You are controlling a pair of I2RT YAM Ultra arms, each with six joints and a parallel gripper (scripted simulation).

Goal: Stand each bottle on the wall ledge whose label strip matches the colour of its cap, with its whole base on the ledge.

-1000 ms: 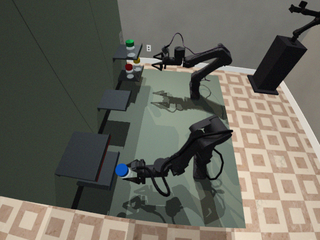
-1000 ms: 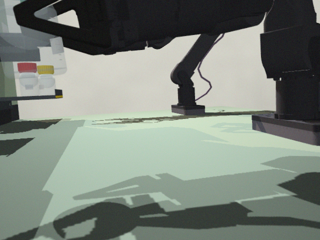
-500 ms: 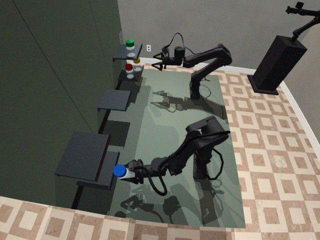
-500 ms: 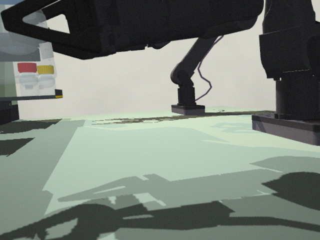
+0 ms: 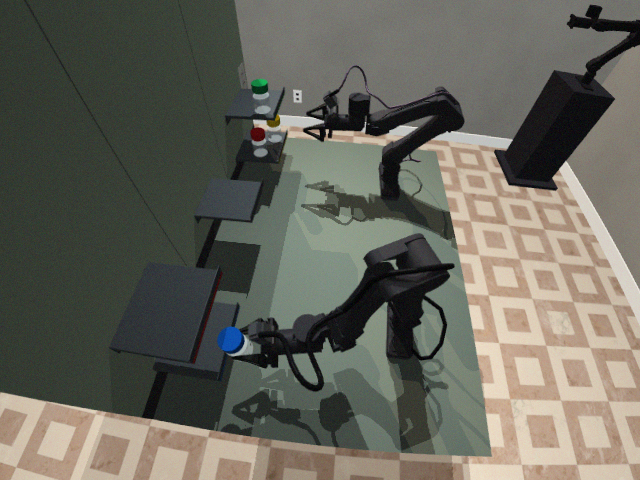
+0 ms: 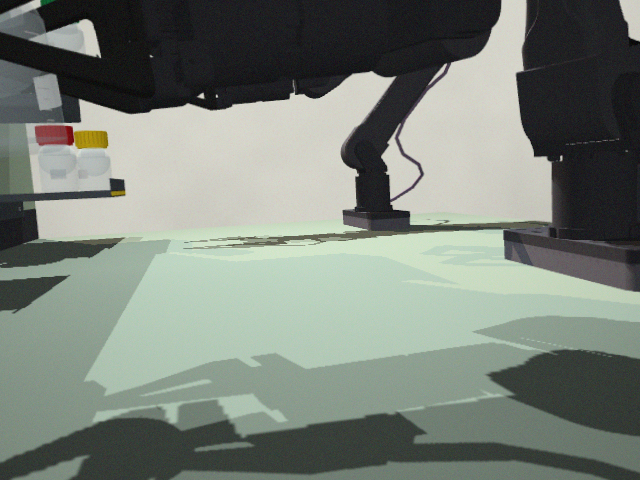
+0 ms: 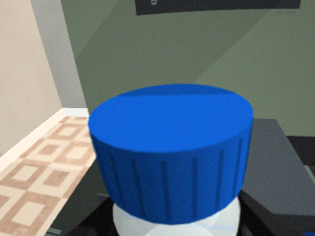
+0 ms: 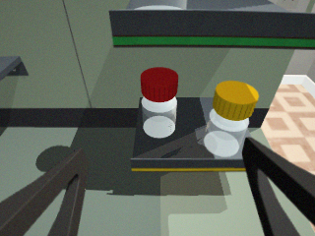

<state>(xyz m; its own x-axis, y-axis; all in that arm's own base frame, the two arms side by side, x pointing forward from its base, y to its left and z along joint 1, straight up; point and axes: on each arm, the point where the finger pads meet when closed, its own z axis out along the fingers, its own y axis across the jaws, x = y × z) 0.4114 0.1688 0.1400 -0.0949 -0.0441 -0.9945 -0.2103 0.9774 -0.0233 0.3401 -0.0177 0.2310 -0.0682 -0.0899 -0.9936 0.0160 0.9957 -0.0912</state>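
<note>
Now: right hand 190 mm short of the red-capped bottle and 110 mm above it. The rest, counted from my right hand: blue-capped bottle 770 mm to the left, 90 mm below, 80 mm ahead; green-capped bottle 160 mm ahead, 80 mm above; yellow-capped bottle 150 mm ahead, 110 mm below, 100 mm to the right.
</note>
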